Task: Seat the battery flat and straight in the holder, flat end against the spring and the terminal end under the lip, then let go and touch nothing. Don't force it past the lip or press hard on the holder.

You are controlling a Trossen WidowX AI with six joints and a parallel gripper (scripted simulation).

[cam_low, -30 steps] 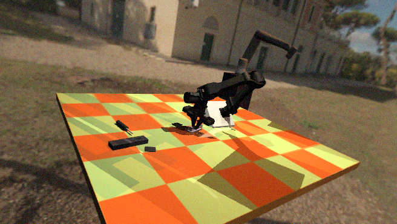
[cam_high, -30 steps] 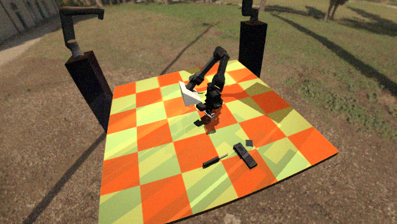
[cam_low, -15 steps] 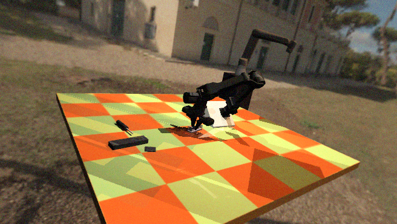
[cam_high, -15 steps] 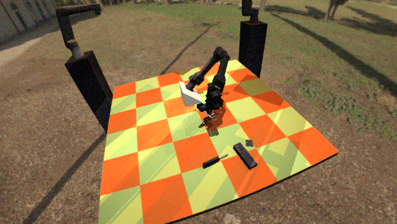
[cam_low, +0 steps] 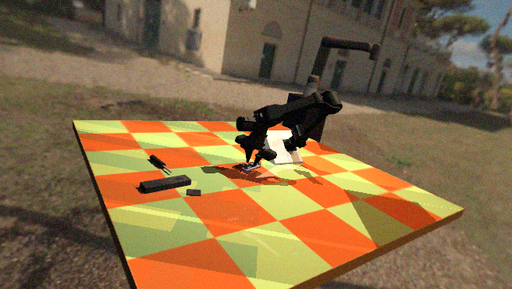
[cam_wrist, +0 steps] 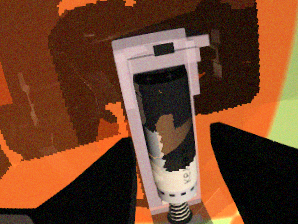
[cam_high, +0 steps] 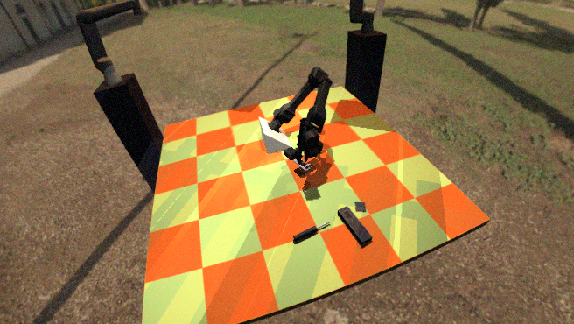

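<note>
Right now the battery is right at my gripper tip. From my gripper tip the other things lie so: screwdriver 350 mm ahead, 80 mm to the right, 10 mm below; then small black square 320 mm ahead, 130 mm to the left, 20 mm below; then long black bar 390 mm ahead, 70 mm to the left.
</note>
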